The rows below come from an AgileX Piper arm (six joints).
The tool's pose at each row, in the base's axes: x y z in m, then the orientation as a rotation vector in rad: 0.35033 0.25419 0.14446 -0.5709 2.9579 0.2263; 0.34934 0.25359 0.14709 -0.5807 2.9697 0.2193; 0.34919 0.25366 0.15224 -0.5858 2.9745 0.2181; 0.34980 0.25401 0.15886 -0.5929 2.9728 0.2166; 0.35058 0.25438 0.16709 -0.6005 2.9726 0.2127; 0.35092 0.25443 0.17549 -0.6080 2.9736 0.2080; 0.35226 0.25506 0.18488 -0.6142 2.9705 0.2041; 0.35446 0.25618 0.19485 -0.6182 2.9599 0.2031; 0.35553 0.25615 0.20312 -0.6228 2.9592 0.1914
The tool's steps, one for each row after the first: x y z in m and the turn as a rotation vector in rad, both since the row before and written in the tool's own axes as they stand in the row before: 0.00074 0.00015 -0.00277 0.0024 0.0139 -0.0042; -0.00057 0.00074 -0.00507 -0.0002 0.0058 -0.0023; -0.00153 0.00088 -0.00642 0.0007 0.0001 -0.0049; -0.00191 0.00102 -0.00799 0.0020 0.0018 -0.0050; -0.00139 0.00089 -0.00824 0.0024 0.0030 -0.0047; -0.00263 0.00111 -0.00907 0.0026 -0.0012 -0.0046; -0.00370 0.00124 -0.00950 0.0019 -0.0091 -0.0046; -0.00208 0.00043 -0.00806 0.0074 0.0013 -0.0035
